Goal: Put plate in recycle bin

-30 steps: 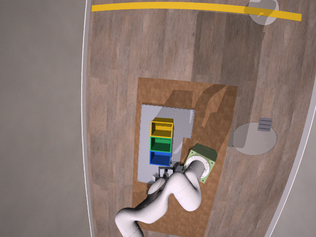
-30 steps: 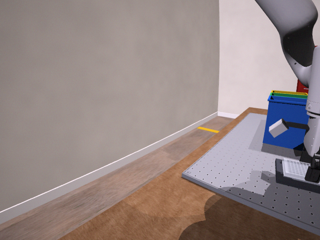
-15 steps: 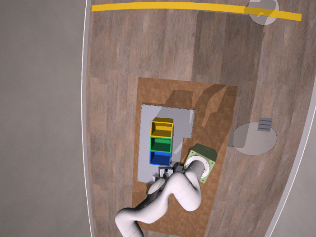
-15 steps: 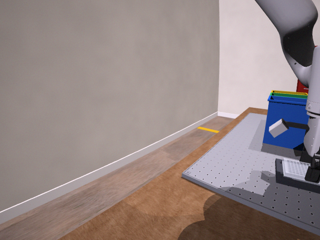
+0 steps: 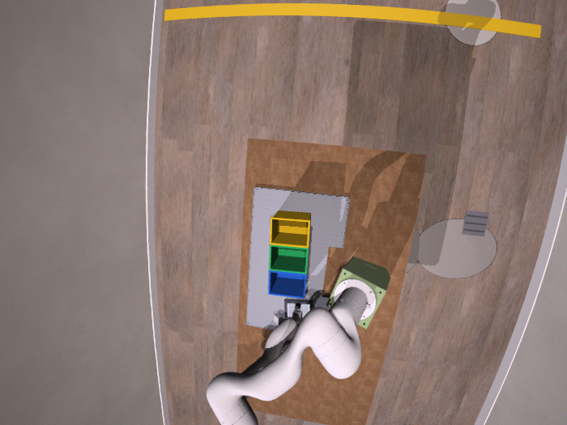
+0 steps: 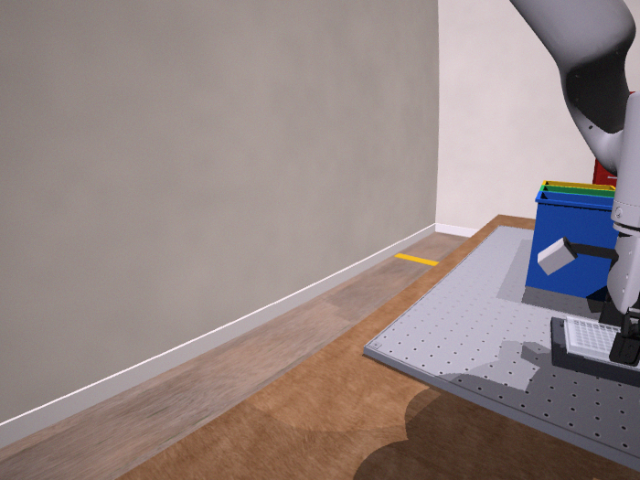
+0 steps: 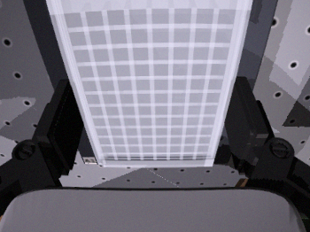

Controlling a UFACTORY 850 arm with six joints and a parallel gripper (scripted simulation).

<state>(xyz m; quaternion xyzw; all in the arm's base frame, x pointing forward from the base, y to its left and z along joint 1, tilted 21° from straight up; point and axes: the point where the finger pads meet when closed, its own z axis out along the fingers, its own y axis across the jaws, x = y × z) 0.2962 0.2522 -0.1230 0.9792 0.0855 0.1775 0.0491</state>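
My gripper is now 20 mm above the dark plate nest. Round my hand: 96-well plate 10 mm below; then green bin 90 mm ahead, 370 mm to the right, 60 mm above; then blue bin 80 mm ahead, 240 mm to the right, 60 mm above.
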